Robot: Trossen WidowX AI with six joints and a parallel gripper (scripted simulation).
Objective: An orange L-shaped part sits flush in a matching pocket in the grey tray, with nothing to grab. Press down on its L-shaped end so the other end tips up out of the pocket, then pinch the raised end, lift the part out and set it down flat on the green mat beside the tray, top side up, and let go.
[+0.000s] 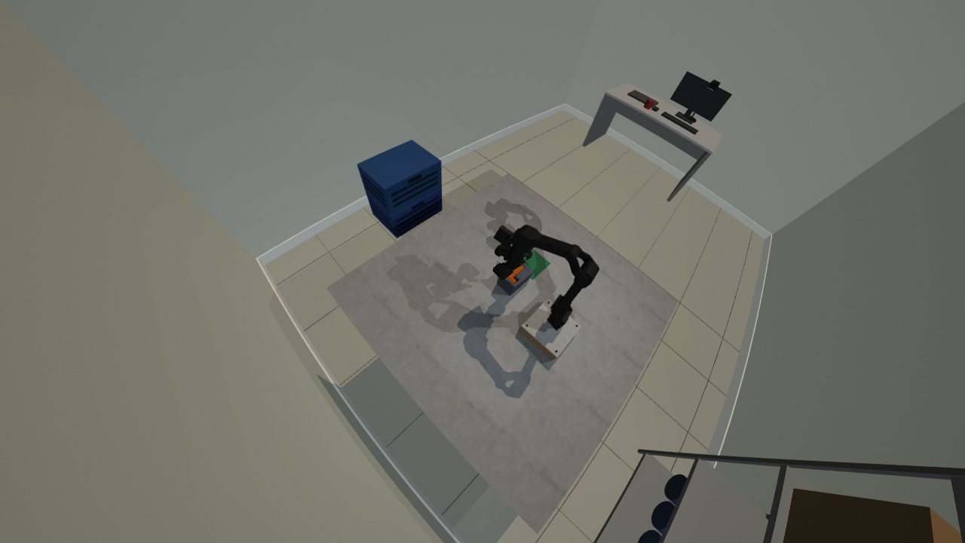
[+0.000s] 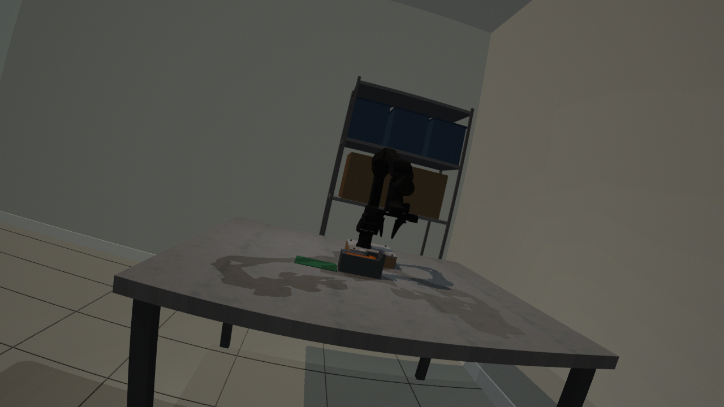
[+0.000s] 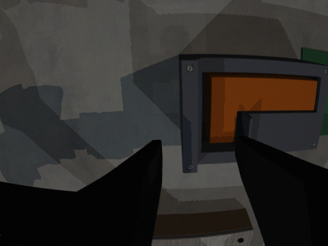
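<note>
Right now my gripper tip is 60 mm to the left of the orange L-shaped part and 100 mm above it. Round my gripper tip: grey tray (70 mm to the right, 160 mm below); then green mat (20 mm ahead, 220 mm to the right, 160 mm below).
</note>
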